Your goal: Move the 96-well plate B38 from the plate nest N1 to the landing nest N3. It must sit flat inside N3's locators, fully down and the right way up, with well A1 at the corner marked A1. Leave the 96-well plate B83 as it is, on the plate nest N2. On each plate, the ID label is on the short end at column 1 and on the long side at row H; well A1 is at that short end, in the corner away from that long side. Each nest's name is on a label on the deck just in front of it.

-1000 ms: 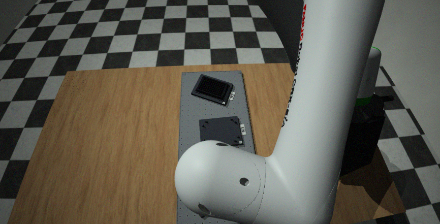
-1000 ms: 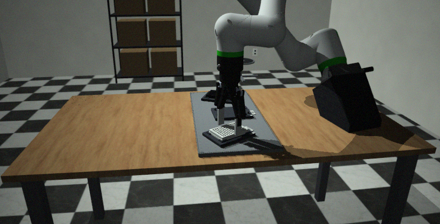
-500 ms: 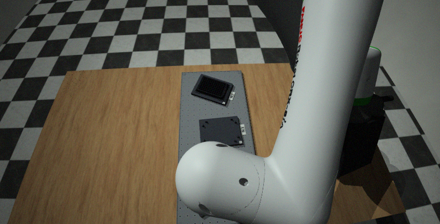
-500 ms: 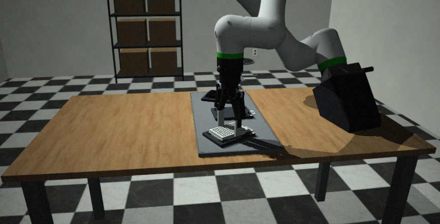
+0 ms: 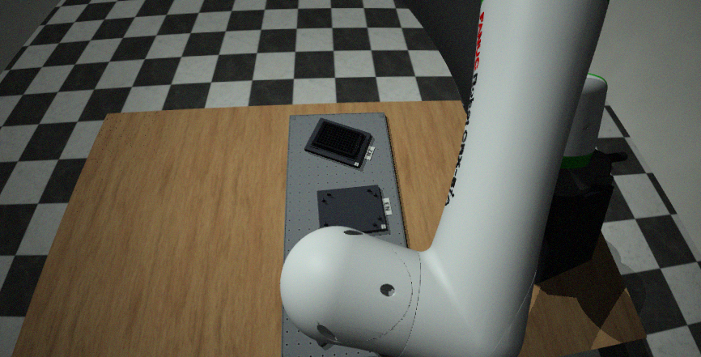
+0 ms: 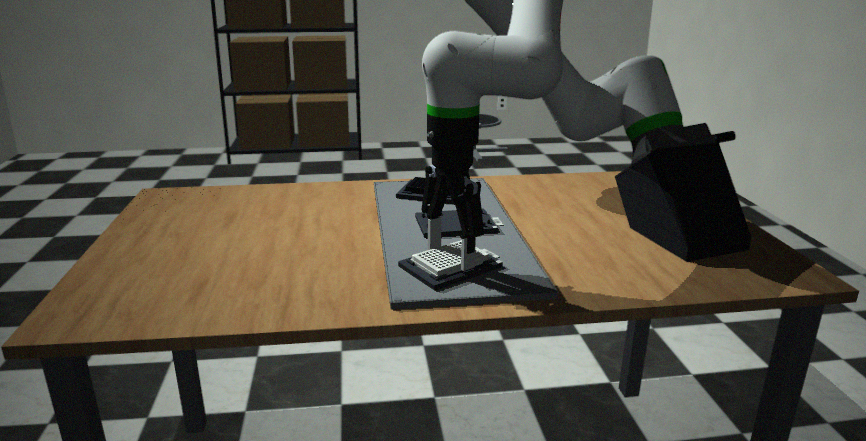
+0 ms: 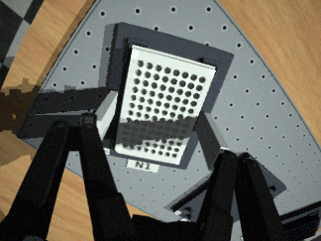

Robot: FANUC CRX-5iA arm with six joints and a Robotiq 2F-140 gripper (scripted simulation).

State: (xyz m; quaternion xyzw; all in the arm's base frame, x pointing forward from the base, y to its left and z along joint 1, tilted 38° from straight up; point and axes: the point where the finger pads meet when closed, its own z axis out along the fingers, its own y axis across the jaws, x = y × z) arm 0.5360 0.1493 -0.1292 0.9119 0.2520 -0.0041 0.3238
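The white 96-well plate B38 is 2 cm below my hand. From my hand the other things lie so: landing nest N3: 5 cm behind, 21 cm to the right, 4 cm below; plate nest N1: 4 cm below; N1 label: 9 cm behind, 5 cm to the right, 4 cm below.
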